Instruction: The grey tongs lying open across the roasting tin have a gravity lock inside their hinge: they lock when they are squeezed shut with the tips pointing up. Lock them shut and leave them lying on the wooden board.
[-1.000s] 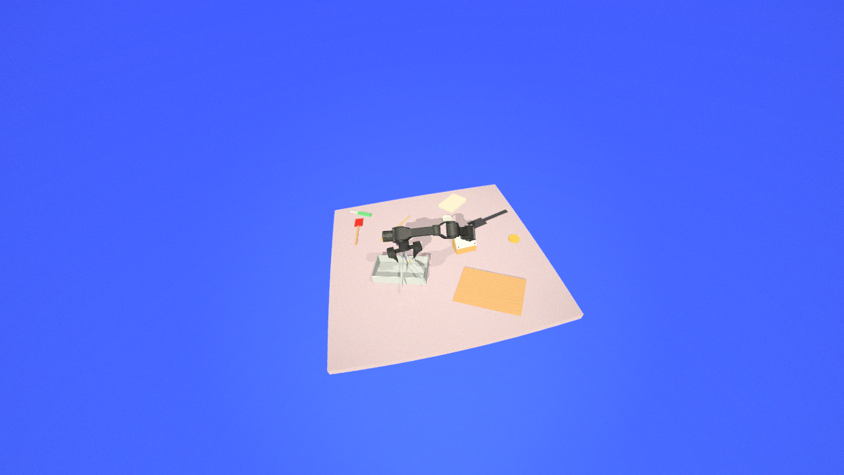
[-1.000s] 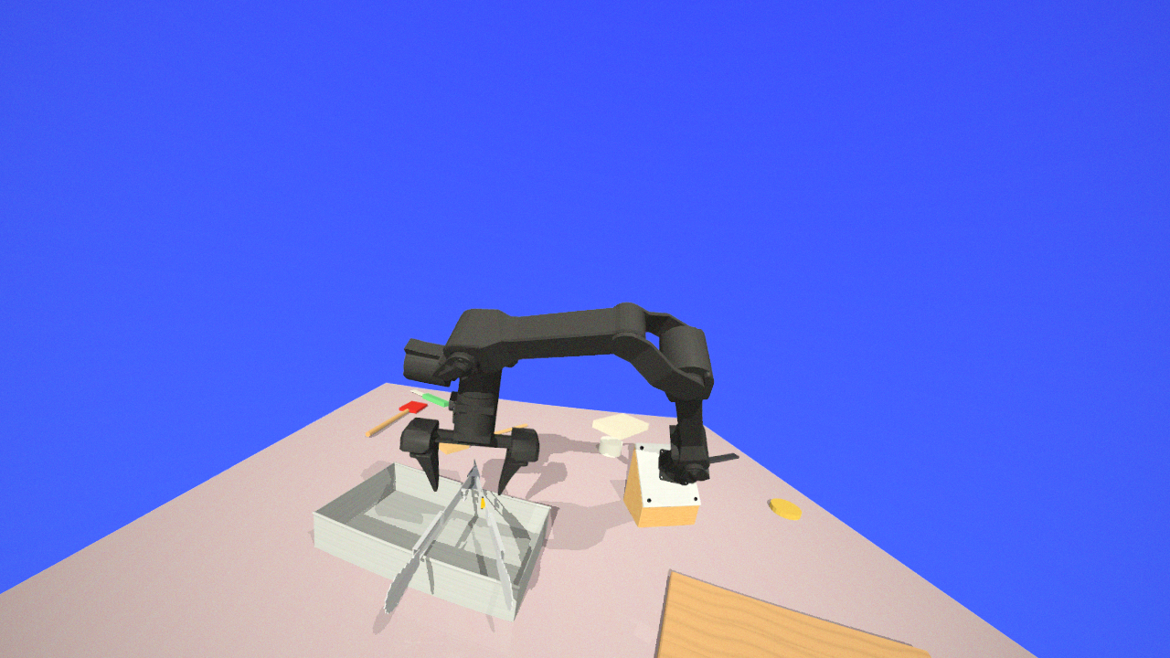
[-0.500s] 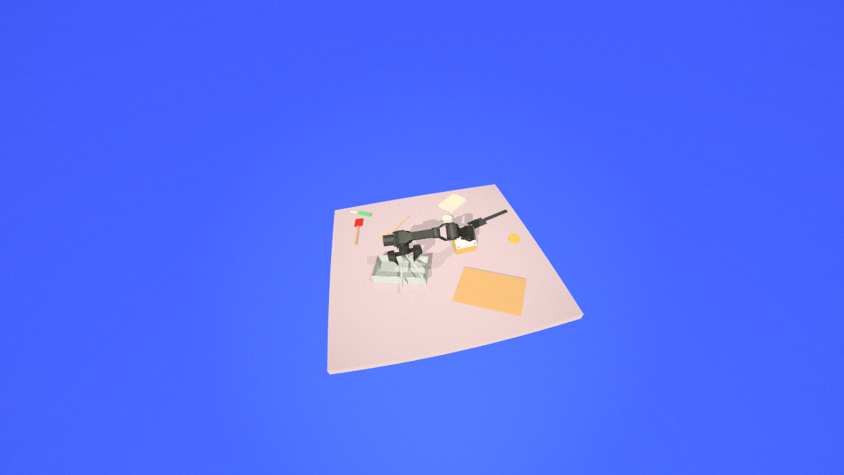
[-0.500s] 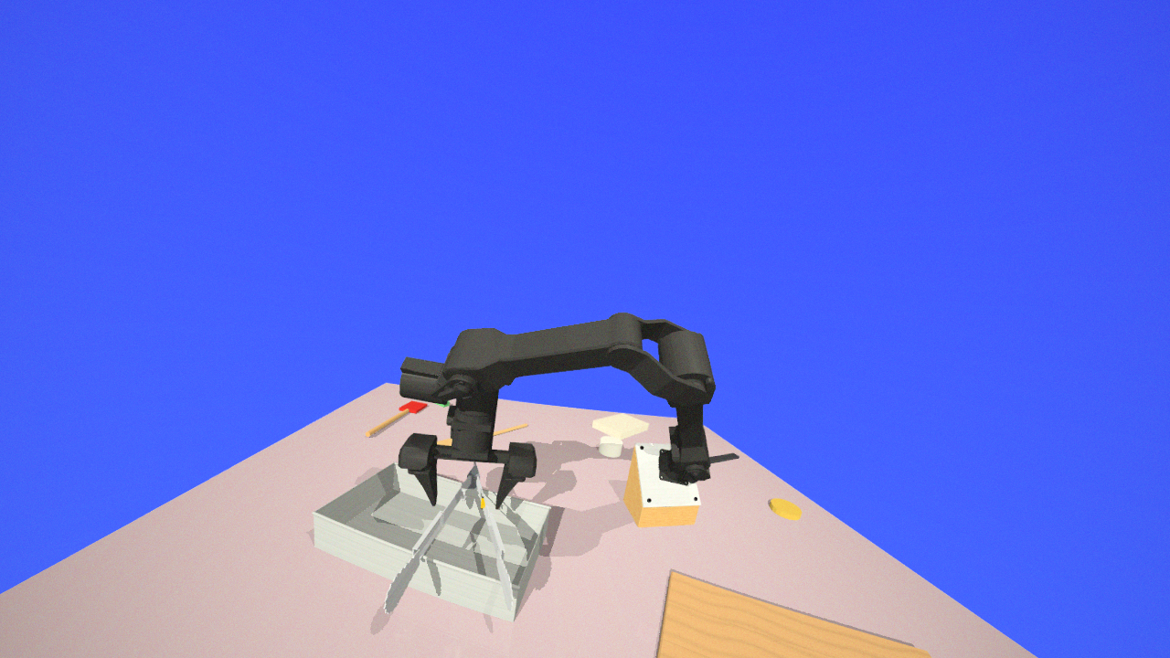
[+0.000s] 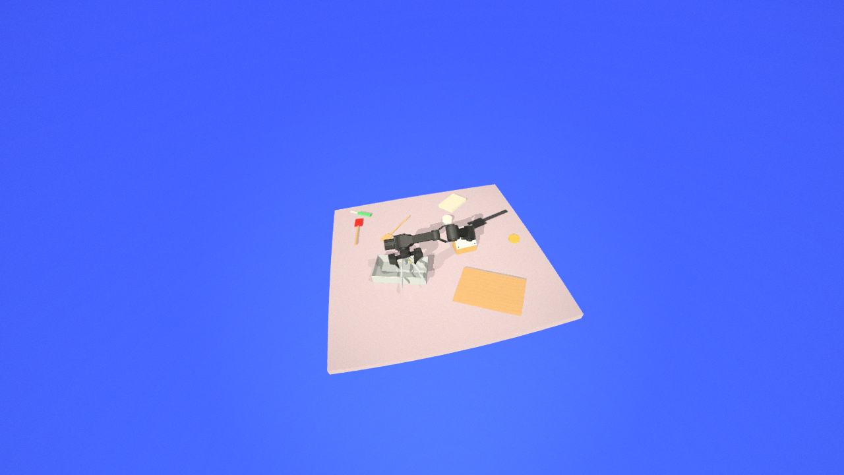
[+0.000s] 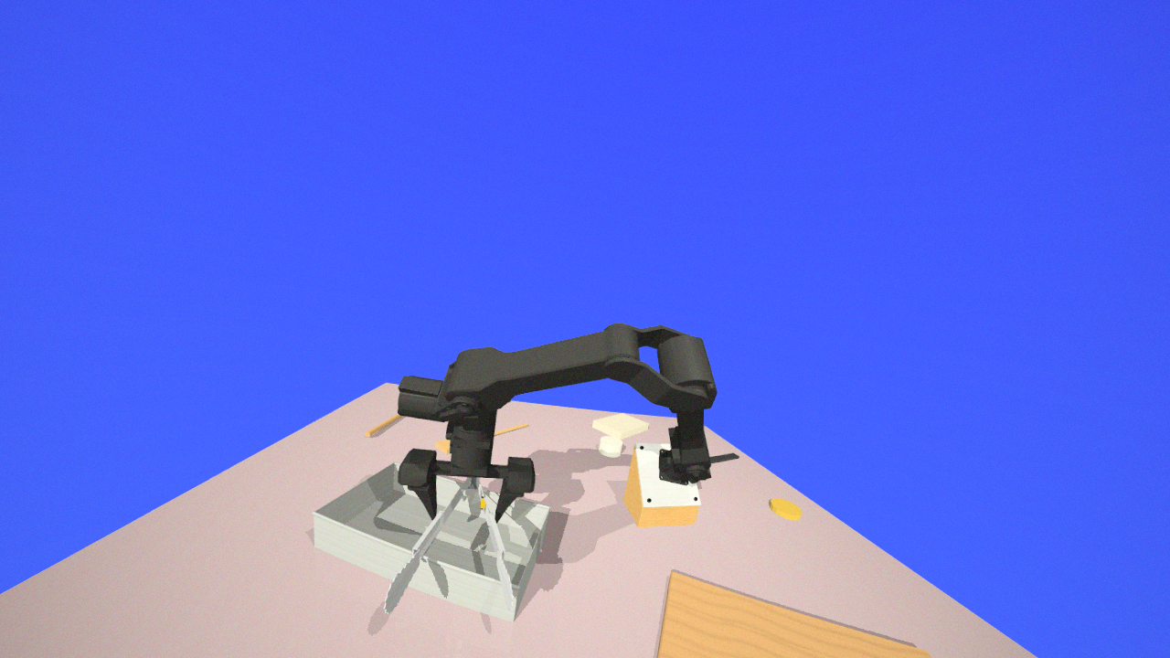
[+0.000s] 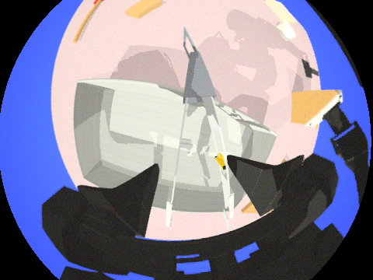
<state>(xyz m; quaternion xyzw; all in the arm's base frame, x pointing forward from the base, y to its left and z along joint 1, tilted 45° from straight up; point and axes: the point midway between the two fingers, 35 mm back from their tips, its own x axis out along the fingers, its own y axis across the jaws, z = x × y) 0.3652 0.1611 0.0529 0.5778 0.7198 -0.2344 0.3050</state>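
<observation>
My gripper tip is 40 mm short of the tin and 20 mm above it. From my gripper tip the other things lie so: white cylinder: 300 mm behind, 420 mm to the right, 30 mm below; red spatula: 330 mm ahead, 450 mm to the right, 40 mm below; wooden board: 440 mm behind, 210 mm to the left, 40 mm below.
</observation>
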